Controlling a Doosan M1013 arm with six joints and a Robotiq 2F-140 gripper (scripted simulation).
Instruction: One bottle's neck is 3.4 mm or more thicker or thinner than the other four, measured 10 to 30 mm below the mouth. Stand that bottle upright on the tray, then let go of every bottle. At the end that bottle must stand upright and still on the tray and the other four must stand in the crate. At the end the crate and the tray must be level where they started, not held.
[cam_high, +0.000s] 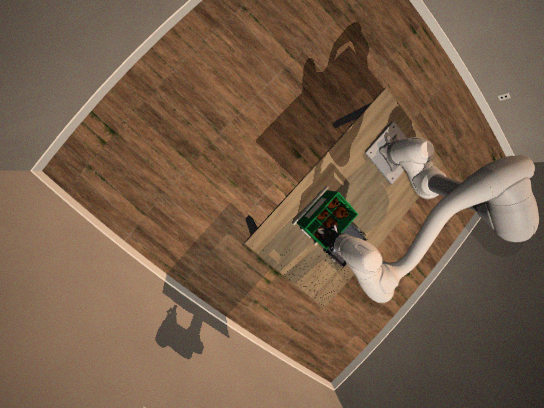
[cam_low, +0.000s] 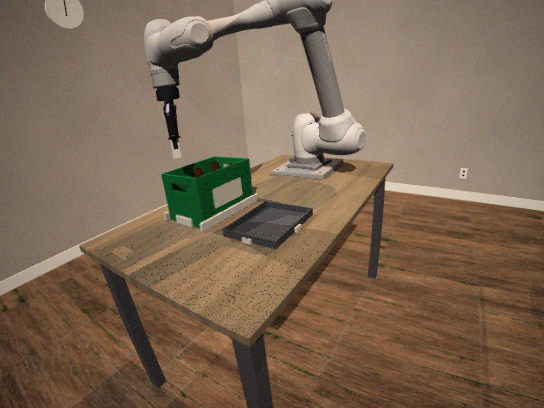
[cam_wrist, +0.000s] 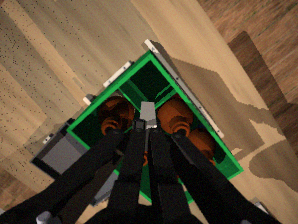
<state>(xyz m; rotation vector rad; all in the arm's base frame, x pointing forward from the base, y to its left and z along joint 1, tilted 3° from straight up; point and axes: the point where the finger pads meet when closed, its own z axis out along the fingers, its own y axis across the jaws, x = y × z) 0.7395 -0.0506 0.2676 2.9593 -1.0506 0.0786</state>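
Right now the green crate is 90 mm behind my hand, 30 mm to the left of it and 170 mm below it. Also, from my hand: dark grey tray (110 mm behind, 310 mm to the left, 250 mm below).
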